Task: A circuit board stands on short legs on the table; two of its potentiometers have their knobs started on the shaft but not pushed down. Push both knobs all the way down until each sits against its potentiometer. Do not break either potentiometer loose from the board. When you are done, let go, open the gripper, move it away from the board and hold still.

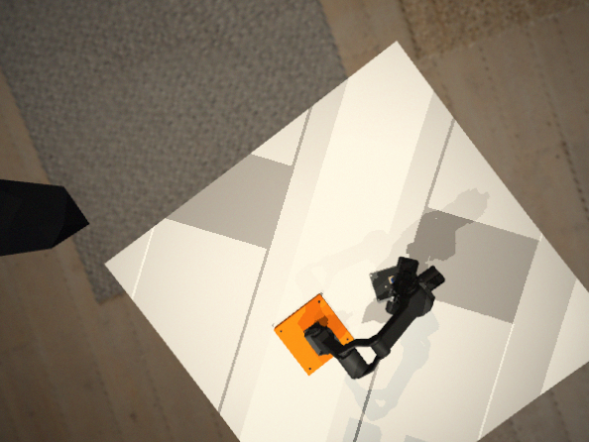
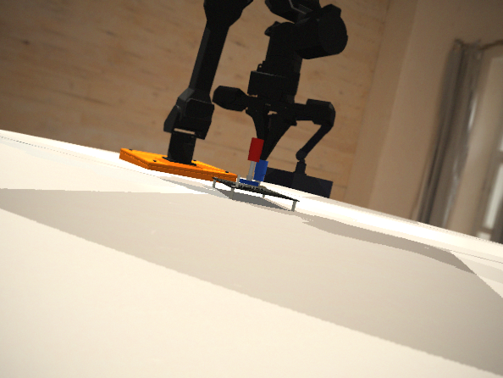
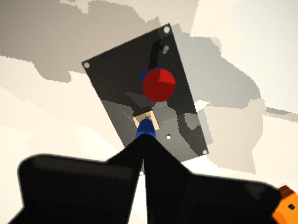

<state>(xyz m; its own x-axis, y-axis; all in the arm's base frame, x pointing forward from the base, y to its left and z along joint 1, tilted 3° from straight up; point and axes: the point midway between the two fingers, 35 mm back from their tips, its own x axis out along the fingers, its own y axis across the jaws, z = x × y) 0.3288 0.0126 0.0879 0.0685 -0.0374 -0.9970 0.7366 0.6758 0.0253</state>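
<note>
My gripper tip is 20 mm above the blue knob. The rest, counted from my gripper tip: red knob: 40 mm to the right, 30 mm ahead, 10 mm above.
</note>
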